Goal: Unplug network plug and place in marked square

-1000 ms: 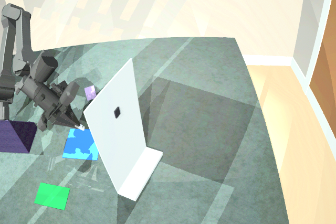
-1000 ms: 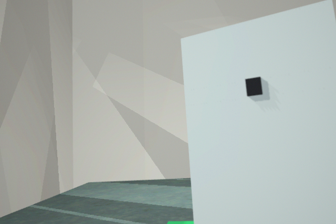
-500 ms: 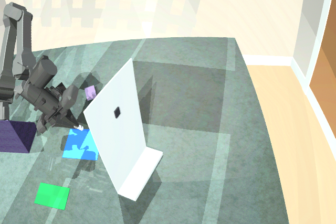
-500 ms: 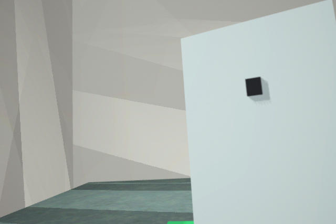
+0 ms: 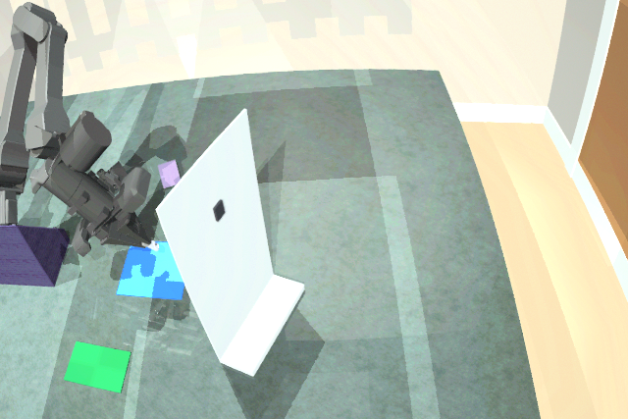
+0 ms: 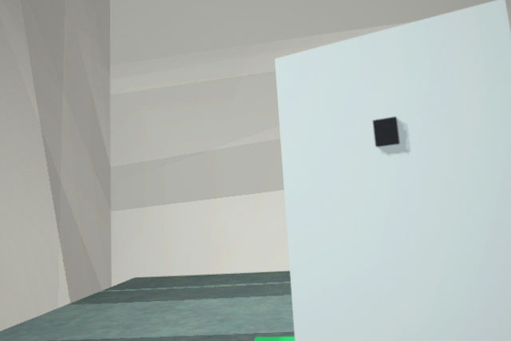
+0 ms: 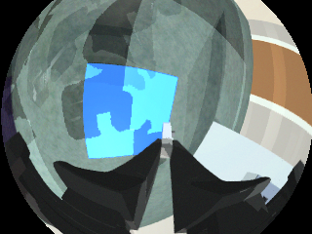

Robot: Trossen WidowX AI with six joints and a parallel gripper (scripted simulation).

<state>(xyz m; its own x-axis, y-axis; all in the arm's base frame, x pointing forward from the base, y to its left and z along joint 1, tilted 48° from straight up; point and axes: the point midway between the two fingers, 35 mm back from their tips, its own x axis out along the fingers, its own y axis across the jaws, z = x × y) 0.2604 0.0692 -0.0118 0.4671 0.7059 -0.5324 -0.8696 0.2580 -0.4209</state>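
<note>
Right now my gripper tip is 6 cm above the cyan square and 1 cm past it. From my gripper tip the other things lie so: white upright panel 17 cm ahead, 8 cm to the right, 7 cm above; network plug right at my gripper tip; green square 20 cm to the right, 6 cm below, 6 cm behind.
</note>
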